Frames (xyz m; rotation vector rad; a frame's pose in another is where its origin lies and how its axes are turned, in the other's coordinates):
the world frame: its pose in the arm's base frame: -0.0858 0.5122 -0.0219 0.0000 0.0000 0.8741
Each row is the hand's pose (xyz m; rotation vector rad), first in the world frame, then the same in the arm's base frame.
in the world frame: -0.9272 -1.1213 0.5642 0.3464 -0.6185 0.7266
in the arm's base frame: 0.1792 -0.9185 0.5423 0.6275 -0.4510 1.5598
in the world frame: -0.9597 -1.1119 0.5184 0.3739 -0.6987 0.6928
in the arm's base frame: 0.1512 -0.9373 0.4965 0.6897 -0.5161 1.5159
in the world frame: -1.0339 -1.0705 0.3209 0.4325 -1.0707 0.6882
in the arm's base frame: 0.0718 -0.9677 0.2990 0.9172 -0.8542 1.4529
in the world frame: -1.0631 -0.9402 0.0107 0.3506 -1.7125 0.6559
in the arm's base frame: -0.0469 -0.9065 -0.0112 1.1251 -1.5143 1.2727
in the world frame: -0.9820 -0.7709 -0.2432 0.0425 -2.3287 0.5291
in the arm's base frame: -0.1247 -0.7356 -0.2651 1.0880 -2.2221 0.9339
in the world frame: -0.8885 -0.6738 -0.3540 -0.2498 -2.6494 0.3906
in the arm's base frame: -0.1392 -0.6016 -0.3759 0.9354 -2.6190 0.6433
